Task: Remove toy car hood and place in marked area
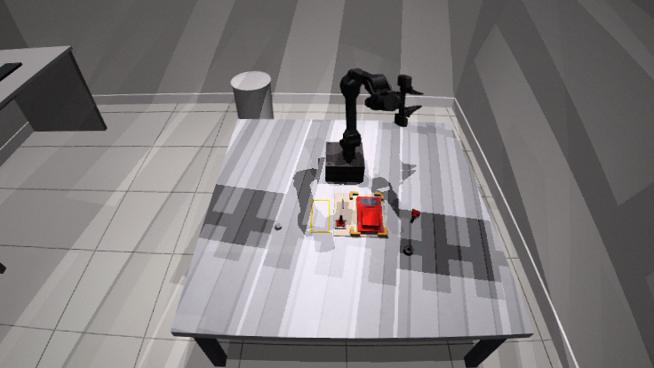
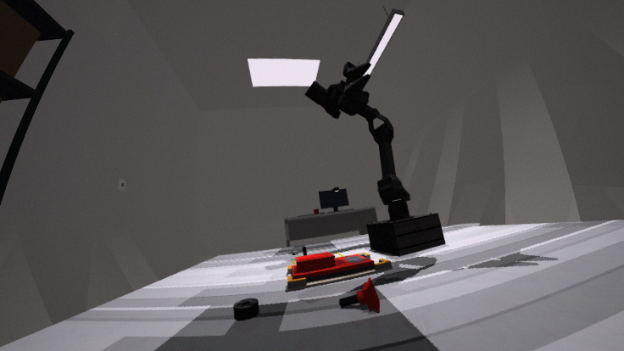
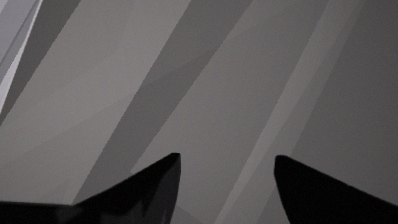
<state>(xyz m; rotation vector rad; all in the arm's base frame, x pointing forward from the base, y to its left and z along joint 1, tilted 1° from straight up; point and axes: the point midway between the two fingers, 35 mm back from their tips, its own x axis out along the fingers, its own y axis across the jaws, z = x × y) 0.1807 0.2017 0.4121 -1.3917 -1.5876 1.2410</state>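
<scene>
Right now my gripper tip is 17 cm short of the red hood, 19 cm to the left of it and 47 cm above it. The rest, counted from my gripper tip: small grey piece: 16 cm ahead, 58 cm to the right, 50 cm below; black wheel: 33 cm ahead, 5 cm to the right, 50 cm below.
</scene>
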